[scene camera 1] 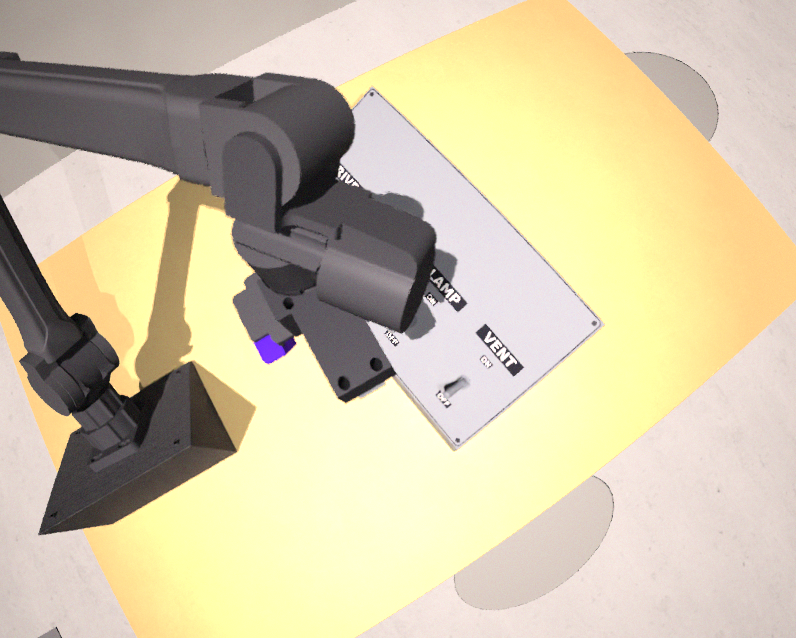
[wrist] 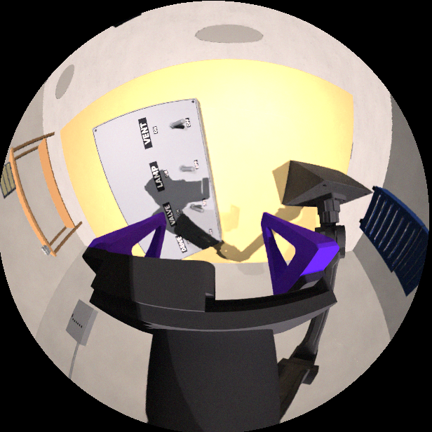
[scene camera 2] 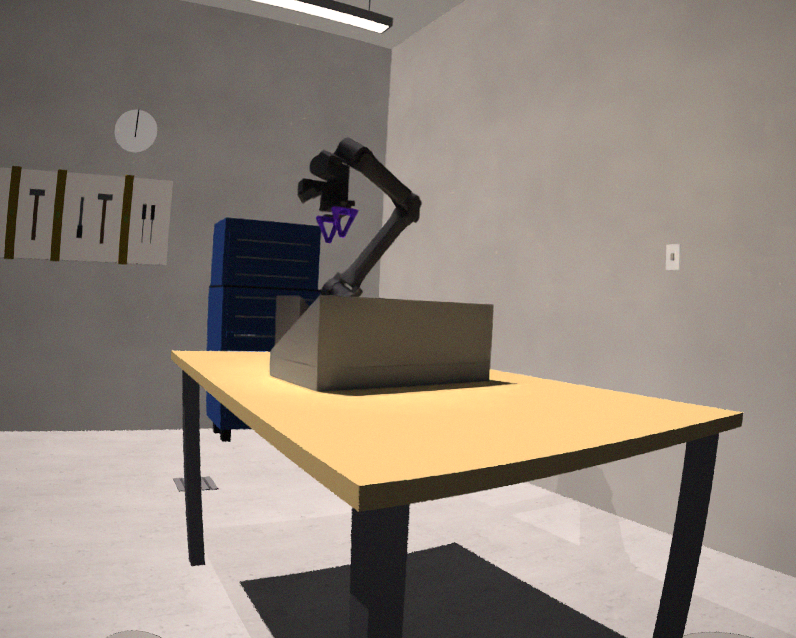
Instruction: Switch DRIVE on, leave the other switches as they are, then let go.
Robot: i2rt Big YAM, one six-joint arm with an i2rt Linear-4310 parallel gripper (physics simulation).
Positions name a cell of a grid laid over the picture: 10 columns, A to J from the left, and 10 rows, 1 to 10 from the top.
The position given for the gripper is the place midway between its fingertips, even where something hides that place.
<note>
In view: the gripper (scene camera 2: E4) and a grey switch panel (scene camera 1: G5).
The gripper shows as well in the wrist view (wrist: E6). The grey switch panel also shows in the wrist view (wrist: D4) and in scene camera 2 (scene camera 2: E6).
</note>
